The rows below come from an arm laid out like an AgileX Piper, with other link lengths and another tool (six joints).
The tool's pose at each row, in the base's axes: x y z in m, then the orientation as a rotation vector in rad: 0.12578, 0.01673, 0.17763, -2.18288, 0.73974, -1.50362; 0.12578, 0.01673, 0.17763, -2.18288, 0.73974, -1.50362; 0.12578, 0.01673, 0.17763, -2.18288, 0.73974, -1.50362; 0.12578, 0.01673, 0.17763, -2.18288, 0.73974, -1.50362; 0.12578, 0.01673, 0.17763, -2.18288, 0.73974, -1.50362; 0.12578, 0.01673, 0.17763, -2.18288, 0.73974, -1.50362; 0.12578, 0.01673, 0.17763, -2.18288, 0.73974, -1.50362; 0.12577, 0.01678, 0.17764, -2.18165, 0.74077, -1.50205; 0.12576, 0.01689, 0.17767, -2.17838, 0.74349, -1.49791; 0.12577, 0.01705, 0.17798, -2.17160, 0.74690, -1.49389; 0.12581, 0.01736, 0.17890, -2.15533, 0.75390, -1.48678; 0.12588, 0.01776, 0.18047, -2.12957, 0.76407, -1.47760; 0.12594, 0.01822, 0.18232, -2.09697, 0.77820, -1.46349; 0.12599, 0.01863, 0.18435, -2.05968, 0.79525, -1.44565; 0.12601, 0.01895, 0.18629, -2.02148, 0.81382, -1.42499; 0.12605, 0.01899, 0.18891, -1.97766, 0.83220, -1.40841
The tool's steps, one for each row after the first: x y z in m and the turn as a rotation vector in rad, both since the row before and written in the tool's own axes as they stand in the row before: 0.00000, 0.00000, 0.00000, 0.00000, 0.00000, 0.00000; 0.00000, 0.00000, 0.00000, 0.00000, 0.00000, 0.00000; 0.00000, 0.00000, 0.00000, 0.00000, 0.00000, 0.00000; 0.00000, 0.00000, 0.00000, 0.00000, 0.00000, 0.00000; 0.00000, 0.00000, 0.00000, 0.00000, 0.00000, 0.00000; 0.00000, 0.00000, 0.00000, 0.00000, 0.00000, 0.00000; -0.00003, -0.00004, -0.00001, 0.00054, -0.00062, 0.00175; -0.00005, -0.00010, -0.00002, 0.00145, -0.00163, 0.00464; 0.00013, -0.00031, -0.00010, 0.00341, -0.00071, 0.00686; 0.00048, -0.00080, -0.00028, 0.00836, -0.00018, 0.01498; 0.00089, -0.00128, -0.00046, 0.01328, 0.00102, 0.02254; 0.00101, -0.00152, -0.00055, 0.01628, 0.00003, 0.03018; 0.00112, -0.00164, -0.00059, 0.01804, -0.00070, 0.03574; 0.00105, -0.00156, -0.00057, 0.01778, -0.00183, 0.03826; 0.00163, -0.00191, -0.00075, 0.02082, 0.00235, 0.03973
